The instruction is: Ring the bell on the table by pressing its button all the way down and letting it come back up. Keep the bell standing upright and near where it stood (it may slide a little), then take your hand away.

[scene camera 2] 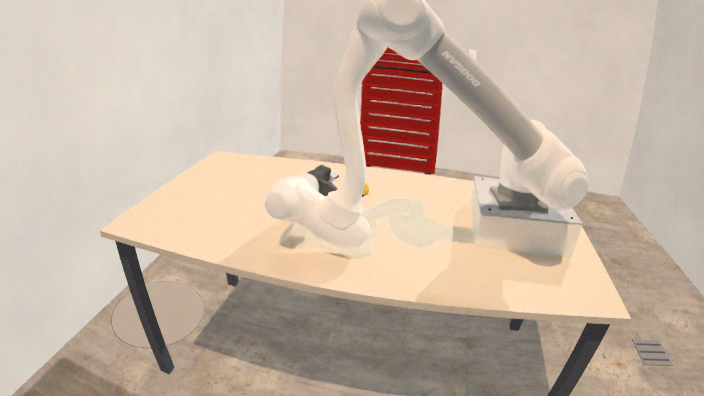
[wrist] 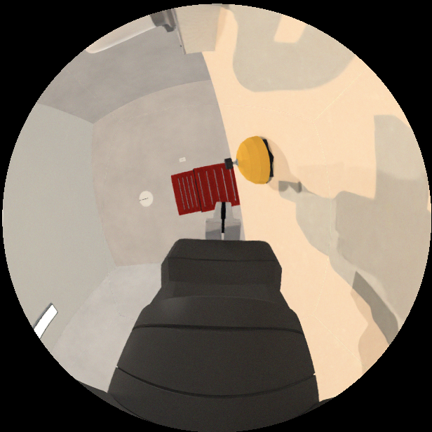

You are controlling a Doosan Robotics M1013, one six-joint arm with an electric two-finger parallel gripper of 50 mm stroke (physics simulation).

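Where they show: gripper, between the fingertips: point(scene camera 2: 336, 174); arm's base, origin of its link: point(scene camera 2: 518, 200).
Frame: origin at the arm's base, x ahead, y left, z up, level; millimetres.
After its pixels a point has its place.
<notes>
The bell has a yellow dome and stands upright on the table point(scene camera 2: 200, 200) @(y -9, x 1113, z -113 mm) point(wrist: 300, 140). In the scene view part of the bell point(scene camera 2: 366, 189) @(y -183, x 521, z -90 mm) shows behind the arm's forearm, and its button is hidden. In the wrist view the bell point(wrist: 254, 160) shows whole, with its small black button point(wrist: 228, 163) raised above the dome on a thin stem. My gripper point(scene camera 2: 335, 176) @(y -134, x 624, z -23 mm) point(wrist: 223, 211) is shut and empty, its fingers together. It points sideways, low above the table, to the left of the bell in the scene view. The fingertips are apart from the bell.
The forearm point(scene camera 2: 351, 115) @(y 173, x 544, z 264 mm) comes down in front of the bell in the scene view. The robot's base block point(scene camera 2: 522, 237) @(y 141, x 7, z -61 mm) stands at the table's right end. A red drawer cabinet point(scene camera 2: 400, 122) point(wrist: 215, 186) stands behind the table by the wall.
</notes>
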